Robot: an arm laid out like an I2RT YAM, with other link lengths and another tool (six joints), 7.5 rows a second.
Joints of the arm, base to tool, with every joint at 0 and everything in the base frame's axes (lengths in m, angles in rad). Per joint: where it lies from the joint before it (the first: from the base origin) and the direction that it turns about. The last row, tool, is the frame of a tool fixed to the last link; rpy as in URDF.
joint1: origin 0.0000 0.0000 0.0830 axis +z
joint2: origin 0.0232 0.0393 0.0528 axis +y
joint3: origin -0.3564 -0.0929 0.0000 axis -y
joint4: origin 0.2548 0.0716 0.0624 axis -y
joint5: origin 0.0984 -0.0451 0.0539 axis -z
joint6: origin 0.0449 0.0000 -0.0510 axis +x
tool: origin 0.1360 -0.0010 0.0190 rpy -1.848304 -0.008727 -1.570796
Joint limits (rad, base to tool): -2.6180..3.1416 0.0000..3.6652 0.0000..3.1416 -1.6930..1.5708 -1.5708..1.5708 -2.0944..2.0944
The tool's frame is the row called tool.
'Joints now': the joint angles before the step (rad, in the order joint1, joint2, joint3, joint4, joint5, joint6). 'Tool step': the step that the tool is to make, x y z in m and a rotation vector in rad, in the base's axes. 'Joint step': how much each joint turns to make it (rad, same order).
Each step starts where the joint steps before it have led.
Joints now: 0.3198, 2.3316, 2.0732, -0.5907, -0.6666, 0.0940
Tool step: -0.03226, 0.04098, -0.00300, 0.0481, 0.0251, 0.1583
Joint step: 0.0472, 0.0210, 0.0212, -0.0527, -0.1125, -0.0679
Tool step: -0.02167, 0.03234, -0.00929, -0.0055, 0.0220, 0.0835
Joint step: 0.0501, 0.0292, 0.0395, -0.0577, -0.0227, -0.0350
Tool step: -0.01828, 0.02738, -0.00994, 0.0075, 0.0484, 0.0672
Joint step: 0.0401, 0.0433, 0.0591, -0.0641, -0.0378, -0.0104
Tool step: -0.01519, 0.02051, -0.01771, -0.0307, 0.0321, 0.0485
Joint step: 0.0368, 0.0460, 0.0583, -0.0732, 0.0047, -0.0247
